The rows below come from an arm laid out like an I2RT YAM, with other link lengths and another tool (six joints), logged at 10 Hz.
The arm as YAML. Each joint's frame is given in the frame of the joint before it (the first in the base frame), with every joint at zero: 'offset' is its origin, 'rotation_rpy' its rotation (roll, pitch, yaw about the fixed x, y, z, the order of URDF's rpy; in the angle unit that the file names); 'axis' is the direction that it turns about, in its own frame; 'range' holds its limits. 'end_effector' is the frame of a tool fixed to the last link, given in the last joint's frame.
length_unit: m
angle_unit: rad
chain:
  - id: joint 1
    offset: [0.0, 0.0, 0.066]
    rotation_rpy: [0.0, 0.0, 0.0]
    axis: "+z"
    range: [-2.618, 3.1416]
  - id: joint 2
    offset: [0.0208, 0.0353, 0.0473]
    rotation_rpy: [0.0, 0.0, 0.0]
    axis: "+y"
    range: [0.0, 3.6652]
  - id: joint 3
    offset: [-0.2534, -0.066, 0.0]
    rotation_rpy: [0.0, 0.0, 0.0]
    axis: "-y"
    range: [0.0, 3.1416]
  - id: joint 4
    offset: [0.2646, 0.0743, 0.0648]
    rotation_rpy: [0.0, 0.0, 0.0]
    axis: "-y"
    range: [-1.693, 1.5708]
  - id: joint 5
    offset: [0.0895, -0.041, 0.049]
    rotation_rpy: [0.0, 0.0, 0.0]
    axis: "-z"
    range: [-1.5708, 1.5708]
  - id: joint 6
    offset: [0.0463, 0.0, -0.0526]
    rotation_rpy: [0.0, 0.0, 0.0]
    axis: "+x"
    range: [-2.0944, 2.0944]
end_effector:
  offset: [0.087, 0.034, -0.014]
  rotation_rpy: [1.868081, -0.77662, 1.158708]
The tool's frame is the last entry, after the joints.
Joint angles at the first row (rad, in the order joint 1, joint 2, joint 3, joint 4, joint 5, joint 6):
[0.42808 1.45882 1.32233 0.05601 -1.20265 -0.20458]
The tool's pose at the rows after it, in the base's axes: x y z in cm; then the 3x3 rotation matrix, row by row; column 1 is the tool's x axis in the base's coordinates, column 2 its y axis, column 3 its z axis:
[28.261 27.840 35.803], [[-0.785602 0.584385 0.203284], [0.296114 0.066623 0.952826], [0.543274 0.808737 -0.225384]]
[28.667 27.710 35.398], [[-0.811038 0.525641 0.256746], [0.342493 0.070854 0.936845], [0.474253 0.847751 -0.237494]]
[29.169 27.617 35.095], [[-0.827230 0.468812 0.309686], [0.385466 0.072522 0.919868], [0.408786 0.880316 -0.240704]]
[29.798 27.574 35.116], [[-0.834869 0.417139 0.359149], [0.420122 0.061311 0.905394], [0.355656 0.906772 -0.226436]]
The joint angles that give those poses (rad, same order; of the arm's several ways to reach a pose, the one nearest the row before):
[0.42799 1.45805 1.36056 -0.05824 -1.16812 -0.33752]
[0.42798 1.45277 1.38283 -0.14287 -1.11952 -0.46015]
[0.42874 1.44702 1.39290 -0.18497 -1.06910 -0.54887]
[0.42820 1.44054 1.38997 -0.17354 -1.02484 -0.59216]

